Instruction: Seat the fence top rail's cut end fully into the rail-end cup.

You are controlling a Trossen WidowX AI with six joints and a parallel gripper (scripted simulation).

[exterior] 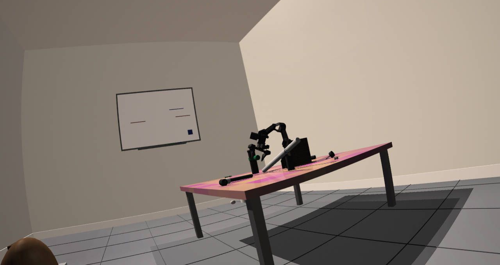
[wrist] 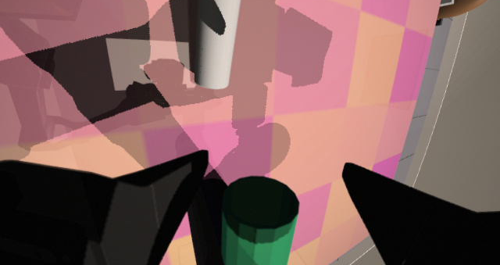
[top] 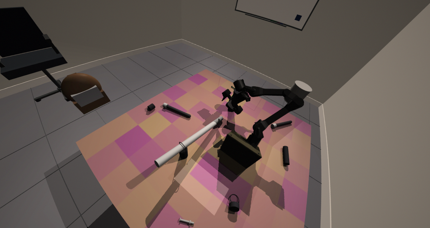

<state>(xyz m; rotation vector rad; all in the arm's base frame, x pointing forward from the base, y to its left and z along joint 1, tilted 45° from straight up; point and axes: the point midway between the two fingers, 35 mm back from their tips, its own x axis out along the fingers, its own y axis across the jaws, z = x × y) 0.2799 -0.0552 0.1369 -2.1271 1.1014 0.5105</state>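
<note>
Now: gripper tip 40 mm to the left of the rail-end cup, 20 mm past it and 10 mm below it. The rest, counted from my gripper tip: small black fitting: 420 mm ahead, 380 mm to the left, 90 mm below; then loop fitting: 410 mm to the left, 400 mm behind, 100 mm below; then small grey bolt: 630 mm to the left, 270 mm behind, 110 mm below.
</note>
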